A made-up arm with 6 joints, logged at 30 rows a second.
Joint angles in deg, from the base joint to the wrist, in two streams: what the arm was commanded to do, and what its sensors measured. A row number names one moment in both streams.
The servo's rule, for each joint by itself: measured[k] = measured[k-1] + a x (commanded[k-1-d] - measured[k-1]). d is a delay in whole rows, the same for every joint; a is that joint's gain. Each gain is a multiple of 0.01, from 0.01 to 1. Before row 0 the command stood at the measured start. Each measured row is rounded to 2 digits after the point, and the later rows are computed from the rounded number. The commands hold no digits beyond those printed.
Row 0, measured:
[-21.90, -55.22, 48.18, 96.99, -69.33, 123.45]
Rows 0 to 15, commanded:
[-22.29, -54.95, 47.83, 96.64, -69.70, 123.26]
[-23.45, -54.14, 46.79, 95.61, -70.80, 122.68]
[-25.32, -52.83, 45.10, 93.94, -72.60, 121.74]
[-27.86, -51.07, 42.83, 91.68, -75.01, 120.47]
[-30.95, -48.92, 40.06, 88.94, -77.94, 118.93]
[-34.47, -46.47, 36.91, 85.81, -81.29, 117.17]
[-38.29, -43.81, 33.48, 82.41, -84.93, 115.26]
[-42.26, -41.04, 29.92, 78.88, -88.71, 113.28]
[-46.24, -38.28, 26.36, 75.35, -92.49, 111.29]
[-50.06, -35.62, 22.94, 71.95, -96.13, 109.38]
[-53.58, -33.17, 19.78, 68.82, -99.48, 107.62]
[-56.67, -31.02, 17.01, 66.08, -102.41, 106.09]
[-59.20, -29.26, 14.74, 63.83, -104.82, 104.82]
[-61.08, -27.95, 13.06, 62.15, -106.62, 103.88]
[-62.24, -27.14, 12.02, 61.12, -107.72, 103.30]
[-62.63, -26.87, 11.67, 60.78, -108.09, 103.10]
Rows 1 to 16, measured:
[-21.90, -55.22, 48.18, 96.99, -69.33, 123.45]
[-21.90, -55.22, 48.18, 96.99, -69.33, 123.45]
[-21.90, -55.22, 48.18, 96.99, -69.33, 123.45]
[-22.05, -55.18, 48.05, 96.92, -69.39, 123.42]
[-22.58, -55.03, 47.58, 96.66, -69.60, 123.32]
[-23.62, -54.72, 46.66, 96.12, -70.05, 123.10]
[-25.23, -54.21, 45.24, 95.23, -70.79, 122.73]
[-27.40, -53.47, 43.32, 93.97, -71.86, 122.20]
[-30.09, -52.49, 40.95, 92.34, -73.27, 121.50]
[-33.21, -51.27, 38.19, 90.35, -75.02, 120.63]
[-36.65, -49.84, 35.13, 88.06, -77.07, 119.60]
[-40.29, -48.22, 31.89, 85.52, -79.38, 118.44]
[-44.00, -46.46, 28.58, 82.81, -81.89, 117.17]
[-47.64, -44.60, 25.32, 80.01, -84.53, 115.83]
[-51.07, -42.70, 22.25, 77.22, -87.21, 114.47]
[-54.16, -40.82, 19.47, 74.54, -89.85, 113.12]
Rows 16 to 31, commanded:
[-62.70, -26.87, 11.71, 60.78, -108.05, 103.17]
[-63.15, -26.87, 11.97, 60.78, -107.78, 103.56]
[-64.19, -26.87, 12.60, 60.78, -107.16, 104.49]
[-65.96, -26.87, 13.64, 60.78, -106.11, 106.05]
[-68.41, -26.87, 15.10, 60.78, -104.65, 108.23]
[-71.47, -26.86, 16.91, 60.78, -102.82, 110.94]
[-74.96, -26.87, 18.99, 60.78, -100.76, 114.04]
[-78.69, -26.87, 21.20, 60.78, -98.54, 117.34]
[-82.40, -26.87, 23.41, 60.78, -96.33, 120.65]
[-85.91, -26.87, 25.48, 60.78, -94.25, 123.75]
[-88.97, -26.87, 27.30, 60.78, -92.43, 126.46]
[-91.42, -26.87, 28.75, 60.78, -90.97, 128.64]
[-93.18, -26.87, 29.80, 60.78, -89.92, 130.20]
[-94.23, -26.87, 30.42, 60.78, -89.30, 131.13]
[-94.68, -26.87, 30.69, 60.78, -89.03, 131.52]
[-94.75, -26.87, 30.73, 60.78, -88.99, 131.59]
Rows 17 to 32, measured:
[-56.79, -39.02, 17.10, 72.06, -92.37, 111.83]
[-58.86, -37.36, 15.22, 69.87, -94.67, 110.64]
[-60.29, -35.89, 13.91, 68.05, -96.68, 109.58]
[-61.21, -34.63, 13.10, 66.60, -98.39, 108.68]
[-61.95, -33.54, 12.68, 65.44, -99.80, 107.96]
[-62.80, -32.61, 12.65, 64.51, -100.90, 107.47]
[-64.00, -31.81, 13.02, 63.76, -101.68, 107.27]
[-65.68, -31.12, 13.79, 63.16, -102.13, 107.40]
[-67.88, -30.52, 14.94, 62.68, -102.23, 107.90]
[-70.57, -30.01, 16.44, 62.30, -102.01, 108.76]
[-73.66, -29.57, 18.20, 62.00, -101.49, 109.96]
[-76.98, -29.19, 20.13, 61.76, -100.72, 111.46]
[-80.37, -28.87, 22.11, 61.56, -99.75, 113.18]
[-83.64, -28.59, 24.03, 61.40, -98.65, 115.04]
[-86.60, -28.35, 25.78, 61.28, -97.50, 116.94]
[-89.10, -28.14, 27.27, 61.18, -96.36, 118.80]

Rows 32 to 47, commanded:
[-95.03, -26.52, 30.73, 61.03, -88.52, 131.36]
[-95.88, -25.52, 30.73, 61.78, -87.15, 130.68]
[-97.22, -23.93, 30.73, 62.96, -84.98, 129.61]
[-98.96, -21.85, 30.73, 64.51, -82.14, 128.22]
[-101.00, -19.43, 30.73, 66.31, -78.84, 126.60]
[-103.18, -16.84, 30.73, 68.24, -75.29, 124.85]
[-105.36, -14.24, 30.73, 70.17, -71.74, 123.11]
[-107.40, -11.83, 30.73, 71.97, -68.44, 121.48]
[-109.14, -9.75, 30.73, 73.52, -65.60, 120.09]
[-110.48, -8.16, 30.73, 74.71, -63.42, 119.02]
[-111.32, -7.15, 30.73, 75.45, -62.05, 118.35]
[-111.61, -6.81, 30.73, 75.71, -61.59, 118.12]
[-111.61, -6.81, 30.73, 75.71, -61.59, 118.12]
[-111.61, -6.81, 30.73, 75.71, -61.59, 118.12]
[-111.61, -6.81, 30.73, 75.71, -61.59, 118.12]
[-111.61, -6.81, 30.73, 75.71, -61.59, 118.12]
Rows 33 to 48, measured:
[-91.05, -27.96, 28.44, 61.10, -95.30, 120.53]
[-92.43, -27.81, 29.27, 61.04, -94.36, 122.07]
[-93.31, -27.68, 29.81, 60.99, -93.55, 123.40]
[-93.96, -27.52, 30.15, 61.00, -92.80, 124.51]
[-94.69, -27.24, 30.36, 61.16, -91.95, 125.37]
[-95.65, -26.78, 30.50, 61.52, -90.90, 125.96]
[-96.91, -26.09, 30.59, 62.12, -89.59, 126.28]
[-98.46, -25.16, 30.64, 62.96, -87.98, 126.32]
[-100.25, -24.00, 30.67, 64.02, -86.08, 126.11]
[-102.19, -22.63, 30.69, 65.25, -83.93, 125.69]
[-104.17, -21.12, 30.70, 66.59, -81.61, 125.10]
[-106.06, -19.53, 30.71, 67.98, -79.21, 124.40]
[-107.74, -17.94, 30.72, 69.33, -76.84, 123.65]
[-109.10, -16.43, 30.72, 70.55, -74.62, 122.91]
[-110.05, -15.08, 30.72, 71.58, -72.67, 122.24]
[-110.64, -13.92, 30.72, 72.41, -71.01, 121.66]

